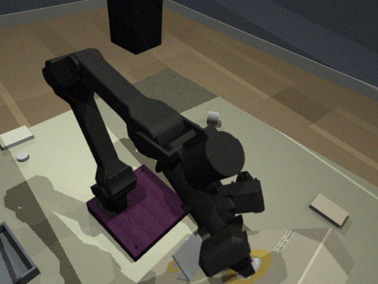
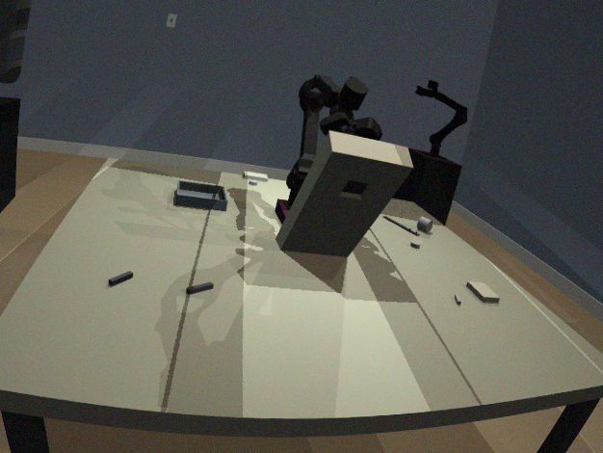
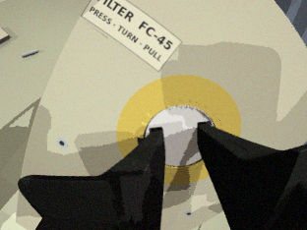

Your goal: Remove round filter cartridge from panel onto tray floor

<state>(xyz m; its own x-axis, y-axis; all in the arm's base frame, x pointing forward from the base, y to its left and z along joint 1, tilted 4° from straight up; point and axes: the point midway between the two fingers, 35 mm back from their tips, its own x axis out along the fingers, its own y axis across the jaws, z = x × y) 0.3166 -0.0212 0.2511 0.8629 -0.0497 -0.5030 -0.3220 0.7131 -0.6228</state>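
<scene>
My gripper tip is now 10 cm past the grey wedge-like flap, 1 cm to the right of it and 10 cm above it. From my gripper tip the other things lie so: grey tray (44 cm behind, 26 cm to the right, 23 cm below); round grey filter cartridge (1 cm ahead, 1 cm below); sloping service panel (4 cm behind, 8 cm below).
</scene>
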